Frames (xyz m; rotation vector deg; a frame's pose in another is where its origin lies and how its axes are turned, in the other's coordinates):
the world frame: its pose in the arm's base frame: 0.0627 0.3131 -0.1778 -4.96 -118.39 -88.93
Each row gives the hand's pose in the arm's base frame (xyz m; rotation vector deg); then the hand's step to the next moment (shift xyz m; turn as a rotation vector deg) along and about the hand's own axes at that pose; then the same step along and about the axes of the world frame.
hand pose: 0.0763 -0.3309 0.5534 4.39 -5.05 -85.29
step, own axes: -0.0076 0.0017 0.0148 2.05 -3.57 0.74
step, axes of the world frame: 0.0051 0.0153 0.0045 3.72 -1.70 -0.85
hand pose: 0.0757 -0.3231 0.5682 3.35 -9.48 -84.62
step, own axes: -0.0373 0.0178 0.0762 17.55 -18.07 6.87
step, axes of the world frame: 0.0200 0.0807 0.0244 22.24 -7.72 -11.30
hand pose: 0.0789 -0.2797 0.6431 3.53 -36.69 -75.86
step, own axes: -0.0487 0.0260 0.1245 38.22 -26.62 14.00
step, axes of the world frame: 0.0530 0.0968 0.0798 39.67 -7.83 -27.02
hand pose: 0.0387 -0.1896 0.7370 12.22 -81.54 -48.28
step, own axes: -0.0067 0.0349 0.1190 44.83 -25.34 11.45
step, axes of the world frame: 0.0796 0.0208 0.0930 41.30 -3.60 -32.62
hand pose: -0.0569 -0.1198 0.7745 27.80 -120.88 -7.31
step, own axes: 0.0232 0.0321 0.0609 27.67 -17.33 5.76
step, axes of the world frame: 0.0529 -0.0272 0.0417 24.67 -1.89 -22.07
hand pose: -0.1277 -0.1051 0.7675 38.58 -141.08 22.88
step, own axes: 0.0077 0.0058 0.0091 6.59 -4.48 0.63
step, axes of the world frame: 0.0095 -0.0084 0.0039 5.73 0.30 -5.56
